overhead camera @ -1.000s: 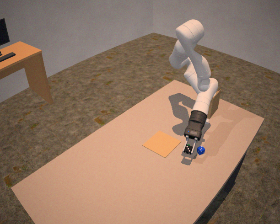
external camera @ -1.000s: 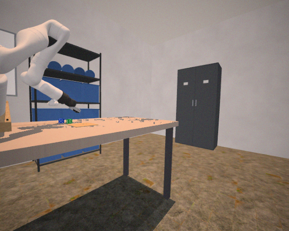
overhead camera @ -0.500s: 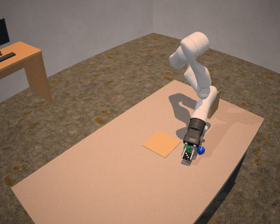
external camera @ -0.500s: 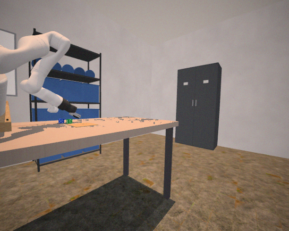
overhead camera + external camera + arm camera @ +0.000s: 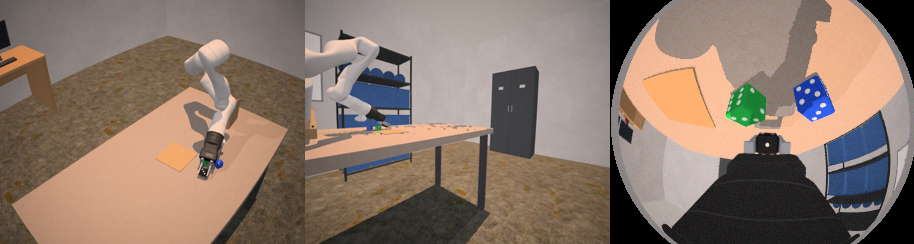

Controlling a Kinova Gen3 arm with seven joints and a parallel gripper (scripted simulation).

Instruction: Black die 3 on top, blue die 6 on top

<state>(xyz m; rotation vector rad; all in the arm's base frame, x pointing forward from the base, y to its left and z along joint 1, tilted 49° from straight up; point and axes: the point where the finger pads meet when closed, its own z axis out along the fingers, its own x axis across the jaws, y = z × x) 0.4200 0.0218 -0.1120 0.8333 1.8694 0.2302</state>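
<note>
The black die is right at my hand. The rest, counted from my hand: blue die 90 mm behind, 20 mm to the left, 20 mm below; then green die 60 mm behind, 40 mm to the right, 20 mm below; then orange mat 170 mm to the right, 30 mm below, 30 mm behind.
</note>
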